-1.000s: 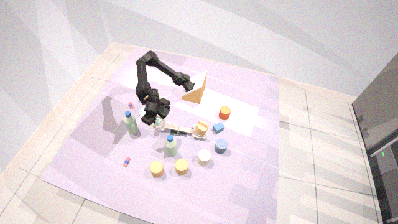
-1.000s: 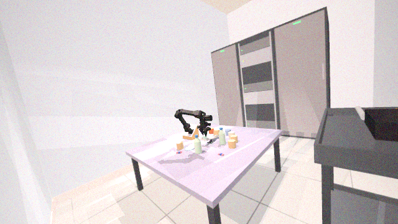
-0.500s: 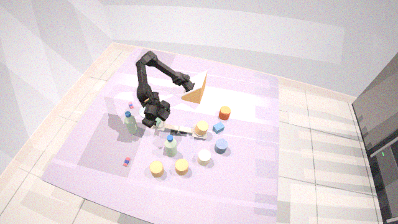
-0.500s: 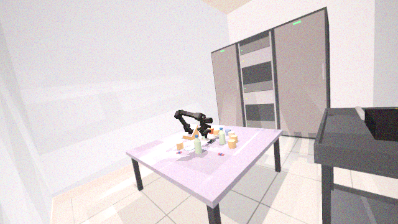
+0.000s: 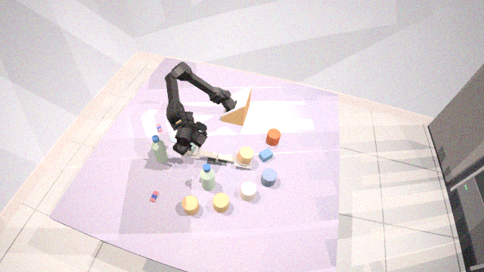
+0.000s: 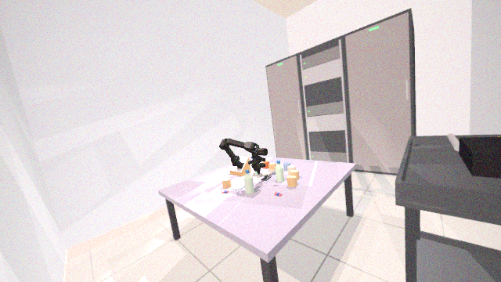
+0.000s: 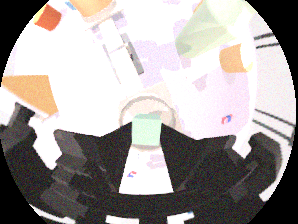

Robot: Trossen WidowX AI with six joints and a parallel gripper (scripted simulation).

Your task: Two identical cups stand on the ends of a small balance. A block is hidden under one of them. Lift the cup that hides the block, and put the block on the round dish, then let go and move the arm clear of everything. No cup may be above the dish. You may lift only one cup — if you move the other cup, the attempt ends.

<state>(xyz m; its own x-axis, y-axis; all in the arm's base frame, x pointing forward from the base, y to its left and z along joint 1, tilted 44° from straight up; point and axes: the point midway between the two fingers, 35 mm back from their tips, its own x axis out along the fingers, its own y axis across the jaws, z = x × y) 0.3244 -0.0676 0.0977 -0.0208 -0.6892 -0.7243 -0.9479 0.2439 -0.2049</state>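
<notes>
Right now my gripper tip is 13 cm to the left of the pale round dish, 11 cm past it and 8 cm above it. Round my gripper tip: small balance: 12 cm to the left, 6 cm below, 1 cm behind; blue cube: 36 cm to the left, 10 cm behind, 6 cm below; pale green block: 1 cm above.
</notes>
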